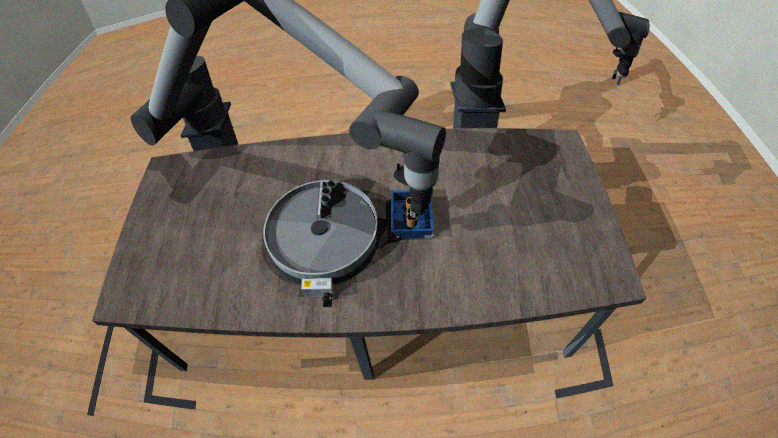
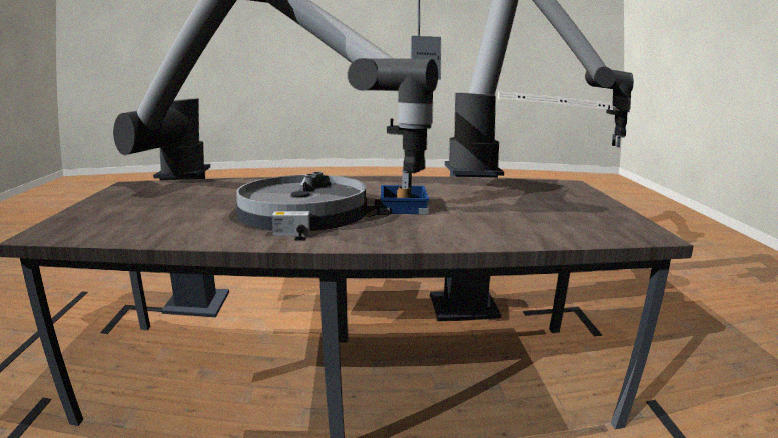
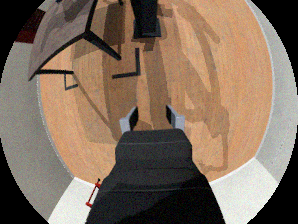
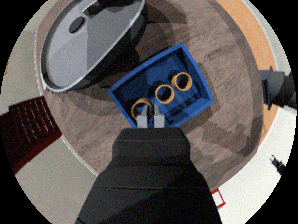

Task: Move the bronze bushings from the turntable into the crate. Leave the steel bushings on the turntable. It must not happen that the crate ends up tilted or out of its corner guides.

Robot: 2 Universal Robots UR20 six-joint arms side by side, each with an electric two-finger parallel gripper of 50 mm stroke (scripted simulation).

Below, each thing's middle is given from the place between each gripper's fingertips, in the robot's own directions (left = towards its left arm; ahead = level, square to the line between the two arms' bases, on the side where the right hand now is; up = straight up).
The blue crate [image 1: 399,227] is 40 mm behind my right hand, 10 mm to the right of it and 60 mm below it.
Now: the blue crate 780 mm ahead of my left hand, 1230 mm to the right of it and 140 mm below it.
